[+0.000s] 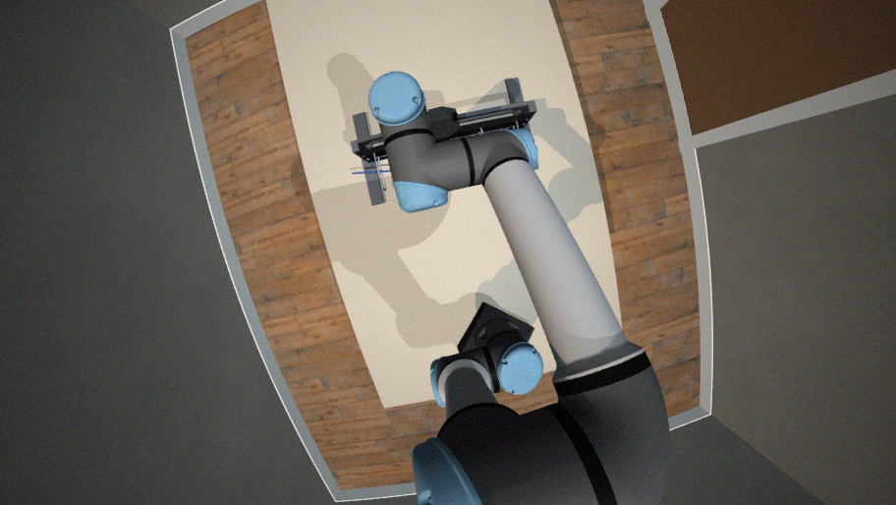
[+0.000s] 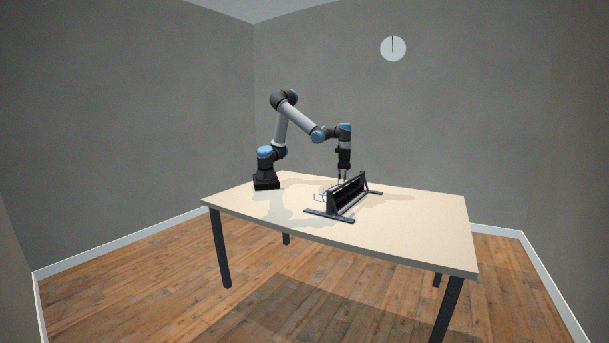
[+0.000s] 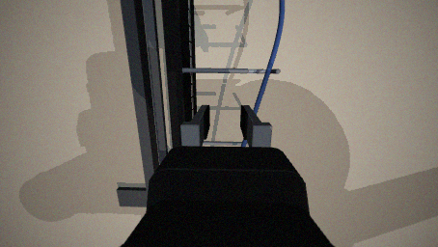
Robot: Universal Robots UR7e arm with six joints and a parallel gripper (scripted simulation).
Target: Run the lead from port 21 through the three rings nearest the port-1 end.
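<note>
My gripper is now 7 cm above the patch panel, 6 cm short of it and 4 cm to the left of it.
</note>
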